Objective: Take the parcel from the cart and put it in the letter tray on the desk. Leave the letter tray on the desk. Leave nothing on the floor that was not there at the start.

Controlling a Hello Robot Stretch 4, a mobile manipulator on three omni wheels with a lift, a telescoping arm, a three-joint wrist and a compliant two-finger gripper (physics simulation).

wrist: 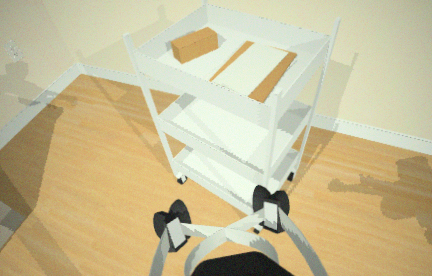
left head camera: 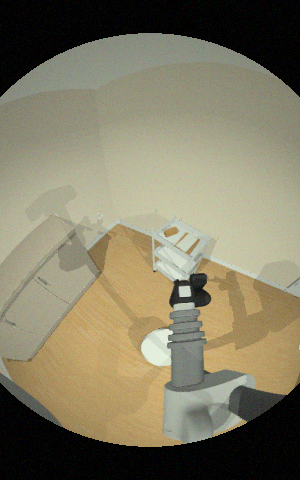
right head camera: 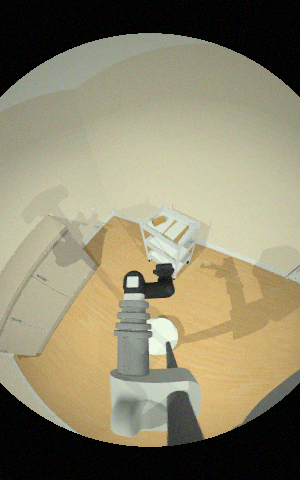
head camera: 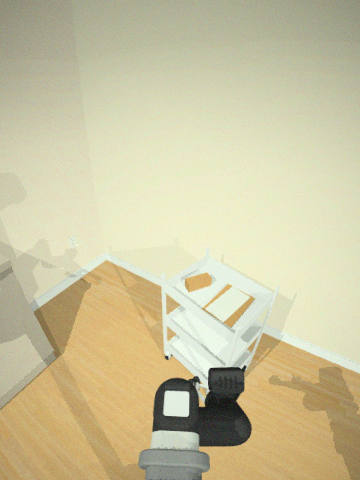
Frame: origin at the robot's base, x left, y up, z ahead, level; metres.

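Seen in the pictures: gripper, fingertip midpoint: (wrist: pixel 220 208); robot's base, link origin: (left head camera: pixel 161 346) (right head camera: pixel 157 334).
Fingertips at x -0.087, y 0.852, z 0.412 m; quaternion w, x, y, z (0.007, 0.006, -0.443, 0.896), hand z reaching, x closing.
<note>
Pixels of each thing's top centre, then the offset from my fingertips to it.
- small orange-brown box, top centre: (wrist: pixel 193 37) (head camera: pixel 198 278) (right head camera: pixel 158 218) (left head camera: pixel 170 229) dx +0.002, dy -0.165, dz +0.612 m
- flat brown item with a white panel, top centre: (wrist: pixel 251 66) (head camera: pixel 228 302) (right head camera: pixel 175 229) (left head camera: pixel 186 241) dx -0.143, dy -0.204, dz +0.487 m
The parcel, a small orange-brown box (head camera: pixel 198 283) (left head camera: pixel 171 231) (right head camera: pixel 158 220) (wrist: pixel 195 46), lies on the top shelf of a white three-tier cart (head camera: pixel 165 320) (left head camera: pixel 154 250) (wrist: pixel 145 90), at the left in the wrist view. A flat brown item with a white panel (head camera: pixel 229 302) (wrist: pixel 255 67) lies beside it, apart from it. My gripper (wrist: pixel 220 208) is open and empty, its two black fingertips apart. It is in front of the cart and touches neither box nor flat item. In the head view the wrist hides most of the fingers. The desk's letter tray does not show.
A beige unit with handles (head camera: pixel 20 340) (left head camera: pixel 45 300) (right head camera: pixel 40 295) stands at the left. Walls meet in a corner behind the cart. The cart's top shelf has raised rims and corner posts. A white round shape (left head camera: pixel 157 347) (right head camera: pixel 164 336) shows low beside the arm.
</note>
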